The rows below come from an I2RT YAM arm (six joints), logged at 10 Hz.
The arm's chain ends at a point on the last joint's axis. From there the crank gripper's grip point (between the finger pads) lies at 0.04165 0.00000 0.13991 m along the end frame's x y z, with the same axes.
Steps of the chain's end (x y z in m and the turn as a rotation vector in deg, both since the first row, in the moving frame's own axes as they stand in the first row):
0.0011, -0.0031, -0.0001, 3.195, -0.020, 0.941
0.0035, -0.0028, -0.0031, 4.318, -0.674, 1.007
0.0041, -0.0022, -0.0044, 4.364, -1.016, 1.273
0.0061, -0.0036, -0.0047, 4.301, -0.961, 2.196
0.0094, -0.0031, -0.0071, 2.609, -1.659, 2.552
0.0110, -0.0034, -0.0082, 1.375, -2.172, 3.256
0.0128, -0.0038, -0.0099, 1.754, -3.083, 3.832
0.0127, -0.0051, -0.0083, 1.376, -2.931, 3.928
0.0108, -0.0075, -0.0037, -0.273, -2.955, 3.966
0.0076, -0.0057, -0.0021, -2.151, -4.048, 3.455
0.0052, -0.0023, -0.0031, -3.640, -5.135, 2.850
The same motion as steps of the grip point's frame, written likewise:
0.0011, -0.0102, -0.0003, 3.195, -0.020, 0.941
0.0019, -0.0126, -0.0030, 4.318, -0.674, 1.007
0.0017, -0.0120, -0.0041, 4.364, -1.016, 1.273
0.0039, -0.0126, -0.0044, 4.301, -0.961, 2.196
0.0054, -0.0077, -0.0061, 2.609, -1.659, 2.552
0.0057, -0.0046, -0.0067, 1.375, -2.172, 3.256
0.0053, -0.0056, -0.0079, 1.754, -3.083, 3.832
0.0055, -0.0059, -0.0064, 1.376, -2.931, 3.928
0.0034, -0.0042, -0.0017, -0.273, -2.955, 3.966
-0.0026, 0.0018, 0.0003, -2.151, -4.048, 3.455
-0.0077, 0.0084, -0.0003, -3.640, -5.135, 2.850

